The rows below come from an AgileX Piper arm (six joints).
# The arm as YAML. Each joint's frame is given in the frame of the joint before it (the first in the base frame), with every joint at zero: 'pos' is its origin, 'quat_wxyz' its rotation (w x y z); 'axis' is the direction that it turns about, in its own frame. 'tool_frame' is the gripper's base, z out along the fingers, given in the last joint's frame.
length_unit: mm
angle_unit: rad
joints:
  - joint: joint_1
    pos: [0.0, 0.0, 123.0]
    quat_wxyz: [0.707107, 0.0, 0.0, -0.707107]
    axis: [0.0, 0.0, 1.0]
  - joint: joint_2
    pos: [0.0, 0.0, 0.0]
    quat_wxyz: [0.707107, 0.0, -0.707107, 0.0]
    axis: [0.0, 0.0, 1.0]
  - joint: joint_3
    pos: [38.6, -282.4, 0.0]
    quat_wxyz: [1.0, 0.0, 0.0, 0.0]
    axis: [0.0, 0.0, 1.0]
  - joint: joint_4
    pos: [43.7, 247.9, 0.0]
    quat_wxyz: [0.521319, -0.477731, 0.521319, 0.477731]
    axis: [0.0, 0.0, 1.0]
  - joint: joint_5
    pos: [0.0, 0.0, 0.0]
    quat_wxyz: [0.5, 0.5, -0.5, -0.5]
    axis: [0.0, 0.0, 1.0]
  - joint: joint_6
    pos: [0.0, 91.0, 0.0]
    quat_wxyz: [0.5, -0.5, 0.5, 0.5]
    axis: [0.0, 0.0, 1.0]
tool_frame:
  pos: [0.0, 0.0, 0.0]
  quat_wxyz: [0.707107, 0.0, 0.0, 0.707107]
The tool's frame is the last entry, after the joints.
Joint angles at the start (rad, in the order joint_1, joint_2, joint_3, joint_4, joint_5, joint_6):
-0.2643, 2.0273, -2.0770, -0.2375, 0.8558, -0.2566
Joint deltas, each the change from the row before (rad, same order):
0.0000, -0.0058, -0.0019, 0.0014, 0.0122, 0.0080
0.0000, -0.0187, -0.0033, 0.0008, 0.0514, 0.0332
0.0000, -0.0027, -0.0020, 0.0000, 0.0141, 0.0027
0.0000, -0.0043, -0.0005, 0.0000, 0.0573, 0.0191
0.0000, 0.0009, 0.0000, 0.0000, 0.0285, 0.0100
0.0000, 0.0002, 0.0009, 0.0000, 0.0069, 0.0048
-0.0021, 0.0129, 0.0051, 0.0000, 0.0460, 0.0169
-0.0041, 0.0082, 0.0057, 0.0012, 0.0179, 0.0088
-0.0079, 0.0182, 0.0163, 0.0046, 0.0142, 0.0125
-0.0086, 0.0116, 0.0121, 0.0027, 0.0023, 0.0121
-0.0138, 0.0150, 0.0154, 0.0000, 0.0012, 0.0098
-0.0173, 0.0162, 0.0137, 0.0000, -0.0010, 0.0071
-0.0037, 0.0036, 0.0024, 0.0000, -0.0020, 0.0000
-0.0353, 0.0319, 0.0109, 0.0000, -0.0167, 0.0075
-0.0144, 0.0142, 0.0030, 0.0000, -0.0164, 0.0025
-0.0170, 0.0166, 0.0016, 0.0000, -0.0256, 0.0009
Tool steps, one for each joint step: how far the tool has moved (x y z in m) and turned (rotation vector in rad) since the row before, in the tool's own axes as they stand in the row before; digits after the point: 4 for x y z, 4 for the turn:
-0.0002, -0.0008, -0.0031, -0.0011, 0.0046, 0.0103
0.0011, -0.0021, -0.0097, -0.0044, 0.0298, 0.0377
0.0005, -0.0004, -0.0017, -0.0014, 0.0095, 0.0036
0.0044, 0.0004, -0.0023, -0.0100, 0.0517, 0.0200
0.0026, 0.0006, 0.0004, -0.0056, 0.0288, 0.0098
0.0008, 0.0002, 0.0003, -0.0016, 0.0078, 0.0046
0.0066, 0.0021, 0.0074, -0.0116, 0.0629, 0.0148
0.0037, 0.0002, 0.0056, -0.0053, 0.0319, 0.0097
0.0063, 0.0010, 0.0131, -0.0106, 0.0486, 0.0139
0.0040, -0.0010, 0.0091, -0.0040, 0.0270, 0.0156
0.0053, -0.0030, 0.0118, -0.0004, 0.0341, 0.0153
0.0052, -0.0046, 0.0123, 0.0014, 0.0324, 0.0159
0.0008, -0.0011, 0.0026, 0.0006, 0.0048, 0.0020
0.0064, -0.0114, 0.0207, 0.0076, 0.0340, 0.0296
0.0015, -0.0048, 0.0087, 0.0040, 0.0040, 0.0117
0.0010, -0.0060, 0.0098, 0.0057, -0.0035, 0.0122

